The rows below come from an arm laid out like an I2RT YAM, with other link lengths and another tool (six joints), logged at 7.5 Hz.
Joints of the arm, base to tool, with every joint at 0 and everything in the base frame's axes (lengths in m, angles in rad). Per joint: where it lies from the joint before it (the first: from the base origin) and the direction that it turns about. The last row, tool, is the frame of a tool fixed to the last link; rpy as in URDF.
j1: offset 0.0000 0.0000 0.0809 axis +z
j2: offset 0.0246 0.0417 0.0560 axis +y
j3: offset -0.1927 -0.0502 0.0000 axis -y
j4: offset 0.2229 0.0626 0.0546 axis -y
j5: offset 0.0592 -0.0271 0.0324 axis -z
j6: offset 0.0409 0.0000 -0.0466 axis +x
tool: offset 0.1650 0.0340 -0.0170 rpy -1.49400 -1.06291 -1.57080
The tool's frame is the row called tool.
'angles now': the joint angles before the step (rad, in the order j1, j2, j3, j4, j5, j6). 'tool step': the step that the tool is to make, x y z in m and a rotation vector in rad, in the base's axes. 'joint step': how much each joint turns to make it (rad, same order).
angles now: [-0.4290, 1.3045, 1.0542, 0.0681, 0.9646, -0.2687]
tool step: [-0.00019, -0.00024, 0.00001, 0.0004, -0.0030, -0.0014]
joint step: [-0.0007, 0.0000, -0.0004, 0.0005, 0.0004, 0.0030]
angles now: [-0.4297, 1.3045, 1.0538, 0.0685, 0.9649, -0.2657]
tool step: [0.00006, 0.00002, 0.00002, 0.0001, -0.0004, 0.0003]
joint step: [0.0000, -0.0001, 0.0000, 0.0000, -0.0004, 0.0003]
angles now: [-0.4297, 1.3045, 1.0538, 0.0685, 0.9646, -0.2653]
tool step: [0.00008, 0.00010, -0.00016, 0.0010, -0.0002, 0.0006]
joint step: [0.0000, -0.0001, 0.0004, -0.0020, -0.0008, 0.0015]
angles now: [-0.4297, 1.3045, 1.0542, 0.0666, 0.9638, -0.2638]
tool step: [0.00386, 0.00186, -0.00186, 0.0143, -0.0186, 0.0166]
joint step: [-0.0001, -0.0001, 0.0023, -0.0157, -0.0203, 0.0298]
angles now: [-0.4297, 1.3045, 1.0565, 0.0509, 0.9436, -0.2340]
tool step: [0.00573, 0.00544, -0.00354, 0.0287, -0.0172, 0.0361]
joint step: [0.0019, -0.0092, 0.0035, -0.0425, -0.0405, 0.0420]
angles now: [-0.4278, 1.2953, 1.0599, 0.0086, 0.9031, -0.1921]
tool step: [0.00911, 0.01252, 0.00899, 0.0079, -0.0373, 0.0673]
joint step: [0.0160, -0.0416, -0.0026, -0.0211, -0.0550, 0.0168]
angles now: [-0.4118, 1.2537, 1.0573, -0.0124, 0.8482, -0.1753]
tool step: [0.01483, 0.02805, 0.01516, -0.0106, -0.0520, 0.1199]
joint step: [0.0507, -0.0789, -0.0332, 0.0094, -0.0698, -0.0042]
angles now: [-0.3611, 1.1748, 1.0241, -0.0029, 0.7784, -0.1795]
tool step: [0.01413, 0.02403, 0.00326, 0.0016, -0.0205, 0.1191]
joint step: [0.0302, -0.0500, -0.0336, 0.0062, -0.0892, -0.0057]
